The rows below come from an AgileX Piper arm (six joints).
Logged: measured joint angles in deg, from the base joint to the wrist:
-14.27, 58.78, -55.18, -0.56, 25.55, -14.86
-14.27, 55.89, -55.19, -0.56, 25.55, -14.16
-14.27, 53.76, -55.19, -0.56, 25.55, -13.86
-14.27, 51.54, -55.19, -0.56, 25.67, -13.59
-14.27, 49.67, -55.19, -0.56, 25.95, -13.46
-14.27, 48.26, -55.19, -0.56, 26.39, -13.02
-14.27, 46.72, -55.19, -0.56, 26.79, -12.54
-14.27, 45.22, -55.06, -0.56, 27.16, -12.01
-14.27, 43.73, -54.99, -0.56, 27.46, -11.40
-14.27, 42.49, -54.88, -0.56, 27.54, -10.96
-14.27, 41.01, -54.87, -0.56, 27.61, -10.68
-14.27, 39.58, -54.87, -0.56, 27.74, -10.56
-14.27, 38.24, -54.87, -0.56, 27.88, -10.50
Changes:
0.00, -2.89, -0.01, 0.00, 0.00, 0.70
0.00, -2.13, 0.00, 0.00, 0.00, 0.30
0.00, -2.22, 0.00, 0.00, 0.12, 0.27
0.00, -1.87, 0.00, 0.00, 0.28, 0.13
0.00, -1.41, 0.00, 0.00, 0.44, 0.44
0.00, -1.54, 0.00, 0.00, 0.40, 0.48
0.00, -1.50, 0.13, 0.00, 0.37, 0.53
0.00, -1.49, 0.07, 0.00, 0.30, 0.61
0.00, -1.24, 0.11, 0.00, 0.08, 0.44
0.00, -1.48, 0.01, 0.00, 0.07, 0.28
0.00, -1.43, 0.00, 0.00, 0.13, 0.12
0.00, -1.34, 0.00, 0.00, 0.14, 0.06

